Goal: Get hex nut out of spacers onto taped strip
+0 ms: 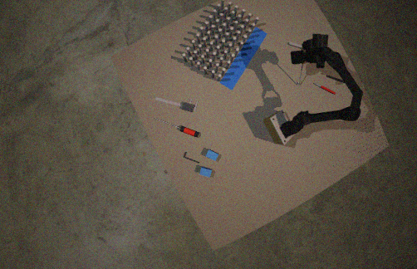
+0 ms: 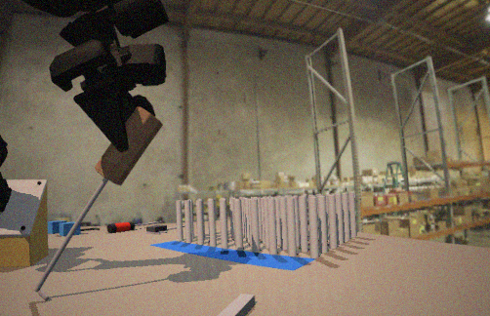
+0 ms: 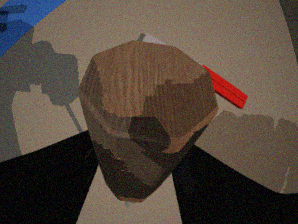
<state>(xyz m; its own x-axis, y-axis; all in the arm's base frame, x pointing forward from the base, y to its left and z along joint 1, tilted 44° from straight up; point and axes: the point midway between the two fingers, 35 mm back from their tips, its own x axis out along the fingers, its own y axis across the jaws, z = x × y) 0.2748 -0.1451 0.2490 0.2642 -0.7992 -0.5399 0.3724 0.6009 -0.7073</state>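
My gripper tip is now 170 mm short of the blue taped strip, 230 mm to the right of it and 180 mm above it. The rest, counted from my gripper tip: wooden-handled tool: 60 mm behind, 20 mm to the left, 80 mm below.
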